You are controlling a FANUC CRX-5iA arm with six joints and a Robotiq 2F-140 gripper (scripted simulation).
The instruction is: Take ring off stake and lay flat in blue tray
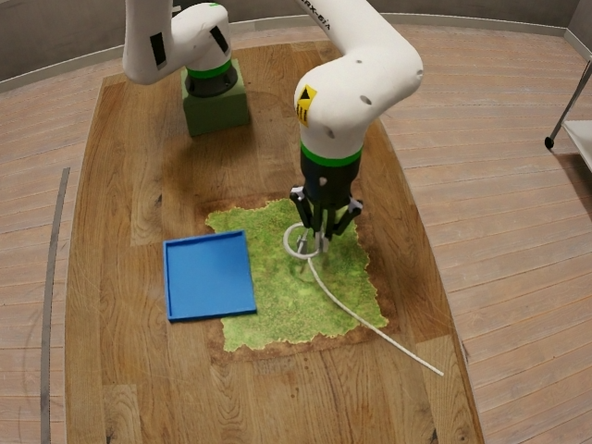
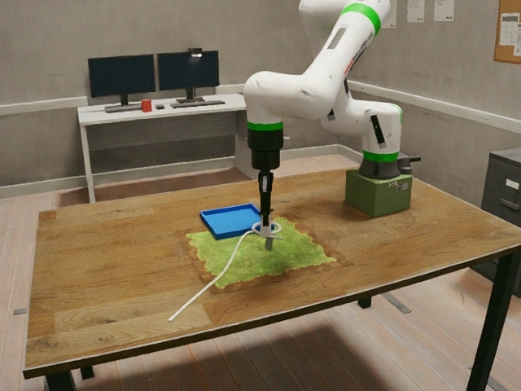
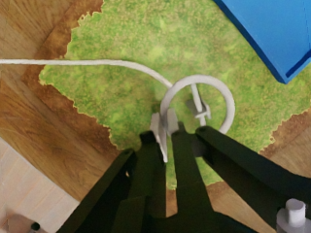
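The blue tray lies 250 mm to the right of my hand, 90 mm below it and 10 mm ahead of it. Round my hand: grey stake 70 mm below, 40 mm to the right, 30 mm behind; ring 30 mm to the right, 30 mm below, 10 mm behind.
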